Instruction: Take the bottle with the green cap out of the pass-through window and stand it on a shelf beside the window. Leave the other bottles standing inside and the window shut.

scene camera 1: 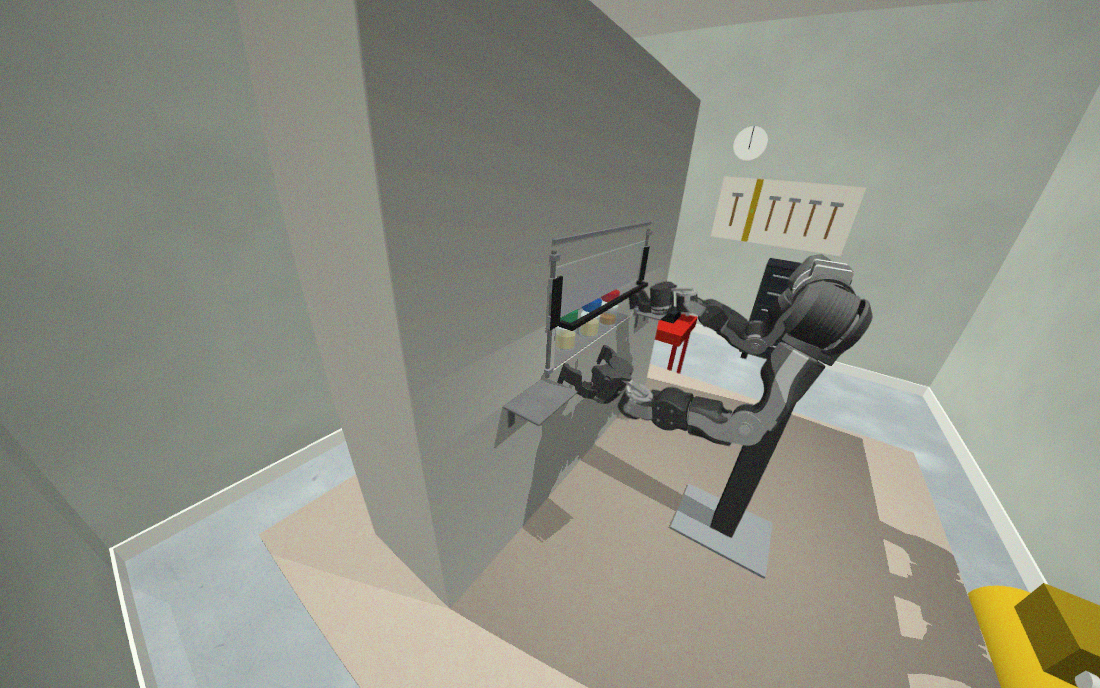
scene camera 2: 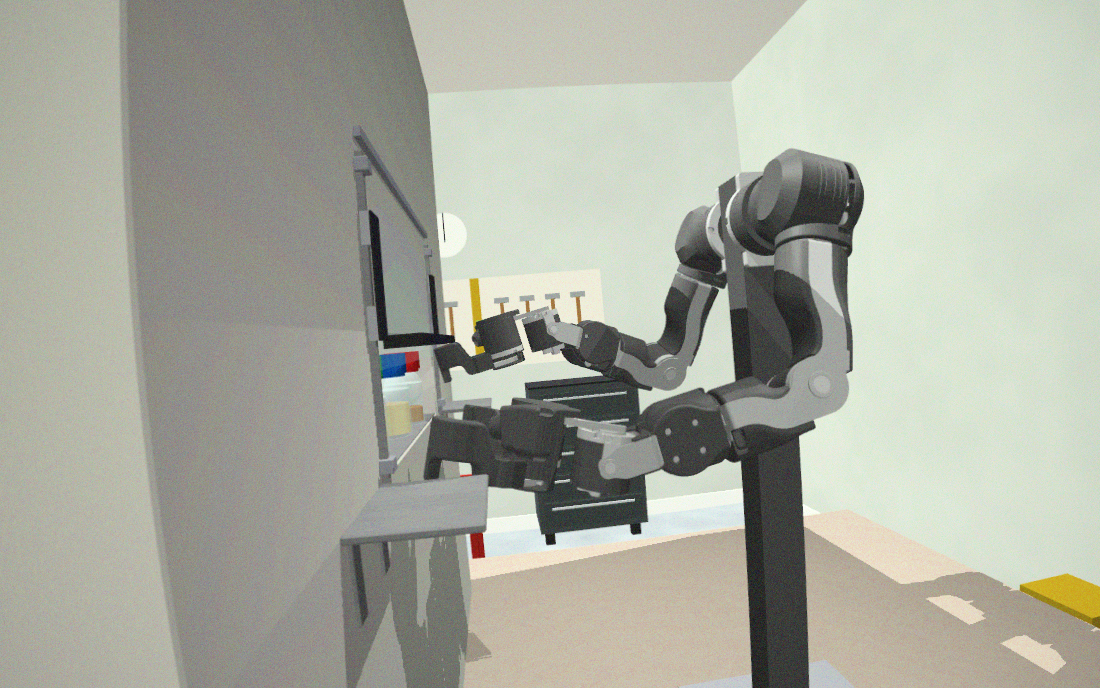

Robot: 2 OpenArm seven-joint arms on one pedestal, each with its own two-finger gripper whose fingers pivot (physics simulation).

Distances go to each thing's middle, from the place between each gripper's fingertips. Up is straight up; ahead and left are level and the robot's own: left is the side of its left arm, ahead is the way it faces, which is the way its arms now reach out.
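From my left hand: blue-capped bottle (scene camera 2: 394, 387), 20 cm to the right, 9 cm ahead, 3 cm above; window sash (scene camera 2: 404, 321), 19 cm to the right, 3 cm ahead, 15 cm above.
From my right hand: blue-capped bottle, 150 mm to the left, 60 mm ahead, 30 mm below; window sash, 150 mm to the left, 90 mm above.
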